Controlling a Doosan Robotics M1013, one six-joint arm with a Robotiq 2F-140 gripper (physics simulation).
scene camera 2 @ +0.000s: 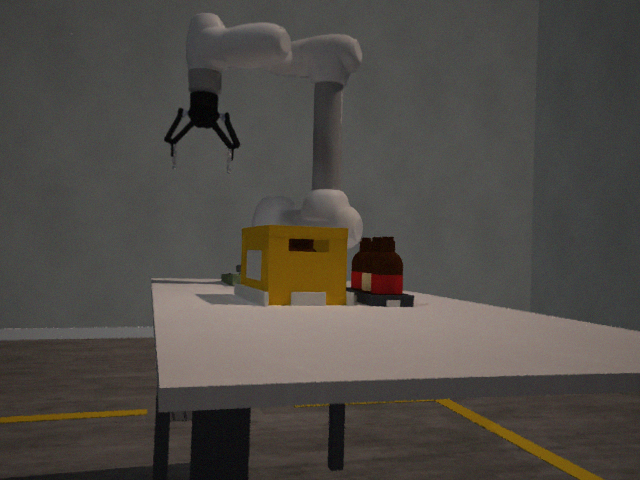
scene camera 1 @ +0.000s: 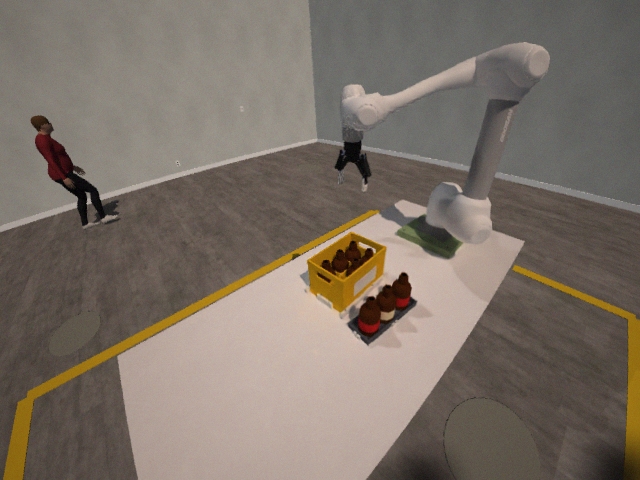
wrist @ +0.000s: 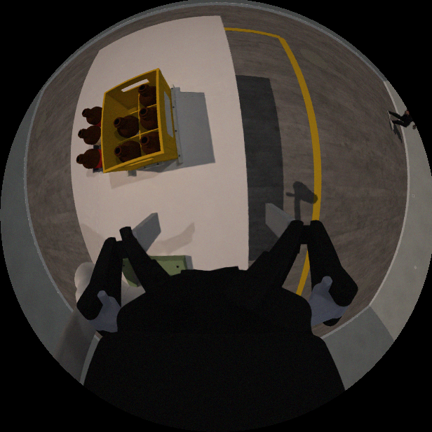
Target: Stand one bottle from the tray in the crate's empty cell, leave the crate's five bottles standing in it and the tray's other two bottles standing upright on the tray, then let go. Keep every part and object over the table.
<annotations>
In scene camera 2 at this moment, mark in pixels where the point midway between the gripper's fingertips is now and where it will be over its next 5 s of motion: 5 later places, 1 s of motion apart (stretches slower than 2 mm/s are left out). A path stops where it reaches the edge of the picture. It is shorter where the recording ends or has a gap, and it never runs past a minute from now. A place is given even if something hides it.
My gripper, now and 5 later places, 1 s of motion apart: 201,170; 332,158; 388,202; 389,227; 387,242; 387,250
</annotations>
